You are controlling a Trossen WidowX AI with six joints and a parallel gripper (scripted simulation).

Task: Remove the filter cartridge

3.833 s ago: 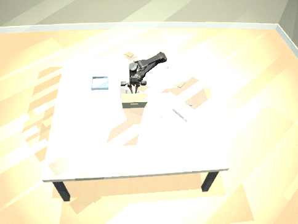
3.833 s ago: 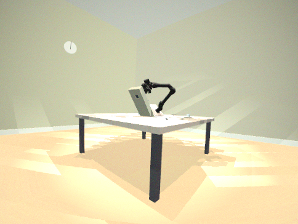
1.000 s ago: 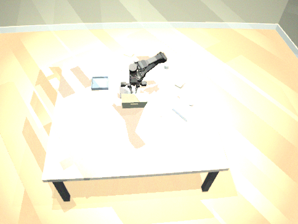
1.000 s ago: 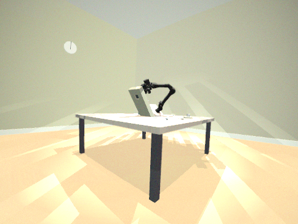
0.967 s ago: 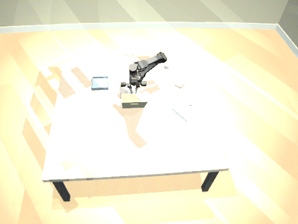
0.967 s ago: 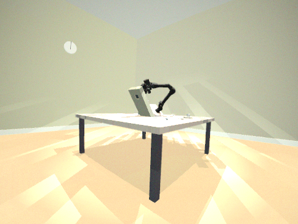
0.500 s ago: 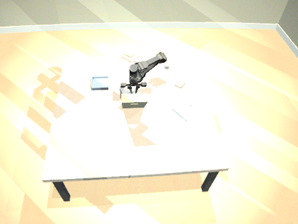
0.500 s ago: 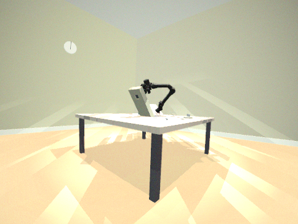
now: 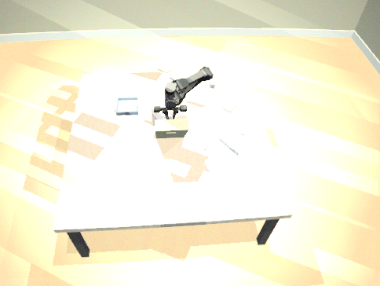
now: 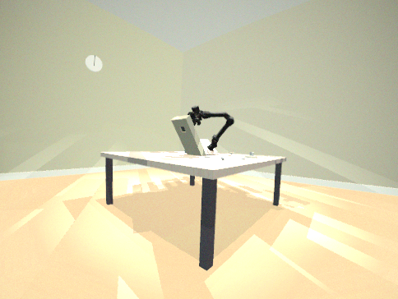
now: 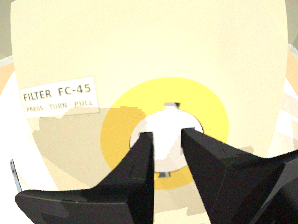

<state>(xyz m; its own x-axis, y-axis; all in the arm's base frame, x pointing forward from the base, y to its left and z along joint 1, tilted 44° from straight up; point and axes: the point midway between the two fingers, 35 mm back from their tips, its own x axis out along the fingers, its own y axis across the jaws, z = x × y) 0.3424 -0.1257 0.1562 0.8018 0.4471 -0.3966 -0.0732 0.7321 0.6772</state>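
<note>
The round white filter cartridge lies 1 cm below my gripper tip and 1 cm ahead of it. From my gripper tip the other things lie so: small white cylinder 64 cm behind, 31 cm to the left, 24 cm below; then grey-rimmed tray 40 cm behind, 30 cm to the right, 25 cm below; then service panel 8 cm below, 4 cm behind.
</note>
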